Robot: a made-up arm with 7 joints.
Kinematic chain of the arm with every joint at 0, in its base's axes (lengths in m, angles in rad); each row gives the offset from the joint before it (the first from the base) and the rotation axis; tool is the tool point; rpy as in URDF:
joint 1: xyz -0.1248 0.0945 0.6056 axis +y
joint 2: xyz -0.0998 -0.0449 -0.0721 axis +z
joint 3: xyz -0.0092 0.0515 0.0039 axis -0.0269 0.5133 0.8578
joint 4: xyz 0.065 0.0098 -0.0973 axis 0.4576 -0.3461 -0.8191
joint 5: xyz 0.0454 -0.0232 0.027 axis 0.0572 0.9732 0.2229
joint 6: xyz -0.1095 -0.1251 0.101 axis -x
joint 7: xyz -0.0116 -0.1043 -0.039 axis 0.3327 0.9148 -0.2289
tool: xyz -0.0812 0.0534 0.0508 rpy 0 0 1.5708
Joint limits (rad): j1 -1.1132..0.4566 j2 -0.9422..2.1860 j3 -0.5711..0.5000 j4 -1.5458..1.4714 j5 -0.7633..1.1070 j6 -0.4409..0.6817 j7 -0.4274..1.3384
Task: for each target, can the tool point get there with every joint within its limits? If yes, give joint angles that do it. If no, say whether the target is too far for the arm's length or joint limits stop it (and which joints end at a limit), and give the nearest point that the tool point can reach.
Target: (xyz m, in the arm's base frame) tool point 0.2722 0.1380 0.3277
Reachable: no: joint limits stop it (at a limit: joint 2, joint 3, joint 4, joint 5, joint 7) | nearest point 0.1853 0.1304 0.3885 | short by 0.106 m
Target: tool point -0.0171 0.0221 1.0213
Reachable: no: joint limits stop it (at a limit: joint 1, joint 4, joint 5, joint 6, joint 7) | nearest point -0.0200 0.0293 0.8701 | short by 0.151 m
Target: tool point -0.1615 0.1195 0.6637
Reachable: yes | joints -0.6772 1.9265 -0.2257 -0.8331 -0.0855 0.0741 0.0410
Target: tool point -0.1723 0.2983 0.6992
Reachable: yes | joints -0.2974 1.1840 -0.3085 -0.9624 0.6803 0.3221 0.7902
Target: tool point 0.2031 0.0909 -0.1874
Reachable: no: too far | nearest point 0.0166 0.0714 0.1496 | short by 0.386 m
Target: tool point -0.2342 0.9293 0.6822
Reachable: no: too far | nearest point -0.2627 0.4670 0.5859 | short by 0.473 m
